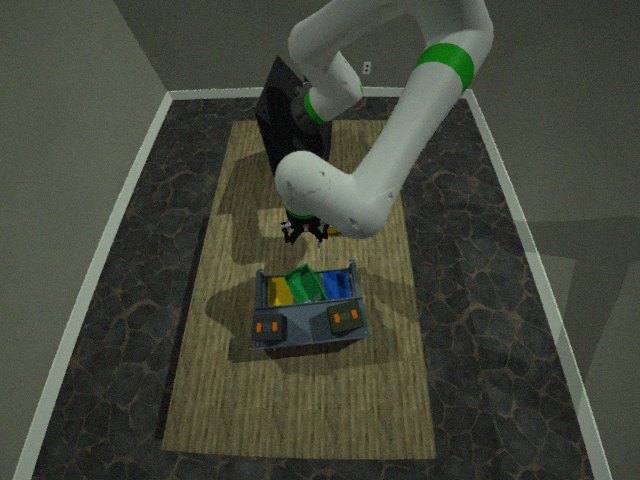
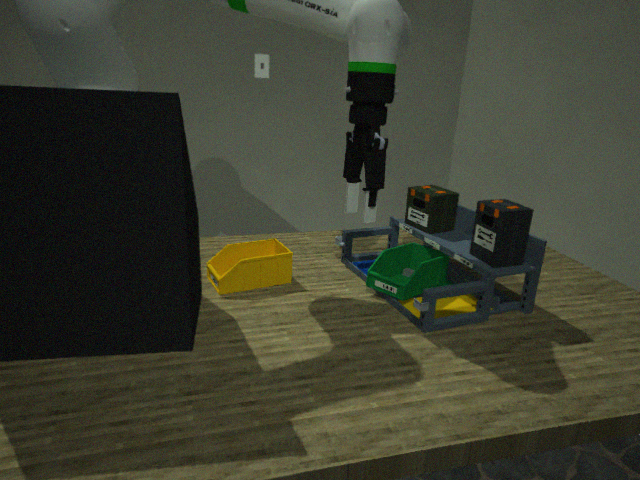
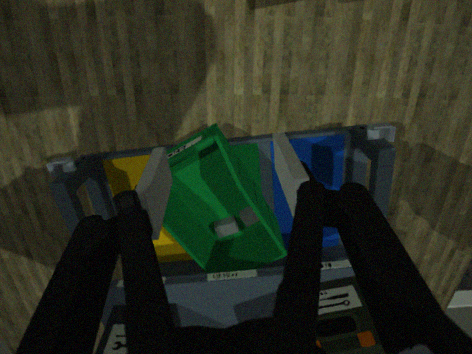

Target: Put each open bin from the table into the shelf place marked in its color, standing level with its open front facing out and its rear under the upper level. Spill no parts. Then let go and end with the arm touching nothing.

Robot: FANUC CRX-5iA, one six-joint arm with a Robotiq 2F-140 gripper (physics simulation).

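My gripper is open with nothing between its fingers, above and in front of the shelf. The green bin sits turned askew and looks tilted on the shelf's lower level. It overlaps the yellow place and the green place. Its rear is at the upper level's front edge. Grey parts lie inside. The blue place is beside it. The yellow bin stands upright on the table; its inside is mostly hidden.
The shelf's upper level carries an olive box and a dark grey box. Shelf side frames flank the lower level. The black robot pedestal stands beyond the yellow bin.
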